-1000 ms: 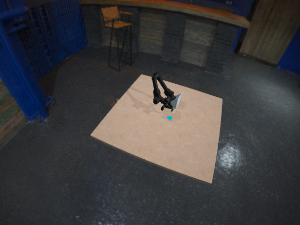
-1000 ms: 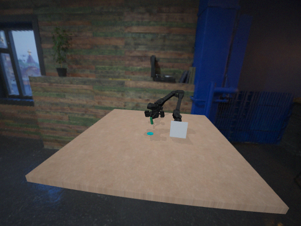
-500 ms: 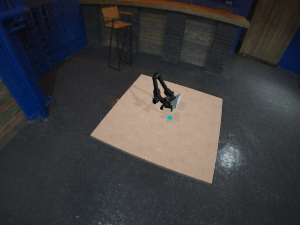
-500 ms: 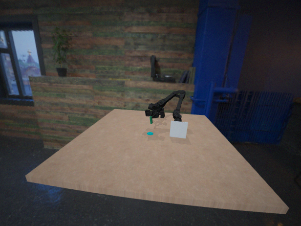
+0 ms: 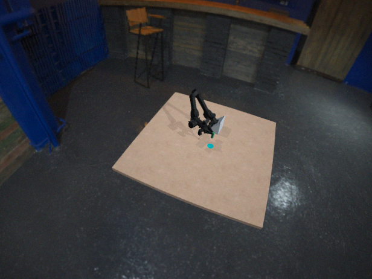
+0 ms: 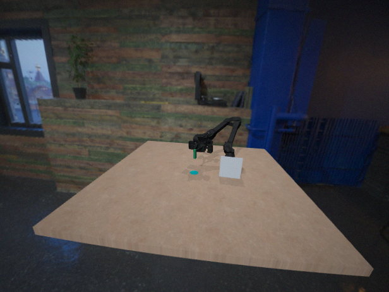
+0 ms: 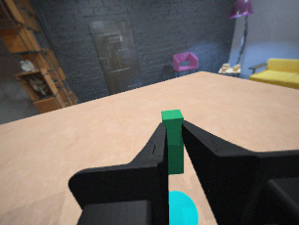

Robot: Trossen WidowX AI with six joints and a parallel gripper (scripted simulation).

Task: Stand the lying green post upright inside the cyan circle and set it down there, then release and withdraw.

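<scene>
The cyan circle lies 160 mm below my gripper tip. Also, from my gripper tip: green post 20 mm below.
</scene>
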